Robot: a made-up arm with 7 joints.
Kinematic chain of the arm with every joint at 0, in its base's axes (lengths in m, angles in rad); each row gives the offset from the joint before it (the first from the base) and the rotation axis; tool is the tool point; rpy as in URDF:
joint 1: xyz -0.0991 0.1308 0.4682 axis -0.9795 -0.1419 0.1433
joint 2: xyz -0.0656 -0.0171 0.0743 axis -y
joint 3: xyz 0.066 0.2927 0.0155 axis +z
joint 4: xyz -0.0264 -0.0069 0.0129 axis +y
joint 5: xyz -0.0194 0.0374 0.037 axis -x
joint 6: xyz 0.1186 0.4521 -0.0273 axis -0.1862 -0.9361 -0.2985
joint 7: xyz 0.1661 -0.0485 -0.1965 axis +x
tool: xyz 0.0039 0.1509 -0.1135 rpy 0 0 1.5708
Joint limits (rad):
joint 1: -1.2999..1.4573
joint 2: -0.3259..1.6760
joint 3: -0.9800..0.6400
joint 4: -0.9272..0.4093
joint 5: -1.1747..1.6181
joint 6: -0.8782..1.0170
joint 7: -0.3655..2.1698
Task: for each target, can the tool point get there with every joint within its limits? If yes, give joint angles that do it. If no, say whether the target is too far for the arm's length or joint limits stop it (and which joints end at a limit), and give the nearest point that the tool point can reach.
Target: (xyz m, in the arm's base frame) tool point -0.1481 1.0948 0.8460
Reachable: yes | joints -0.0983 0.6524 0.1177 -0.2700 -0.6190 -0.2094 0.0524
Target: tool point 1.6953 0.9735 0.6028
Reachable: no: too far | nearest point 0.6247 0.6145 0.6204 | short by 1.129 m
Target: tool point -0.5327 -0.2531 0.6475
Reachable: no: joint limits stop it (at a limit: joint 1, joint 3, joint 4, joint 5, joint 6) | nearest point -0.5405 -0.2537 0.7273 | short by 0.080 m
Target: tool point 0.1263 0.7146 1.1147
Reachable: yes | joints -0.6375 0.1891 0.4506 -0.7502 0.5087 0.7206 1.0295
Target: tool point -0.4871 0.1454 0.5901
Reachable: no: joint limits stop it (at a limit: joint 3, joint 4, joint 5, joint 6, joint 7) | nearest point -0.5957 0.2510 0.7176 | short by 0.198 m
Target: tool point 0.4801 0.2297 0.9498
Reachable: yes | joints -1.0802 1.3241 -0.1974 0.1023 0.7924 -0.6226 1.2968
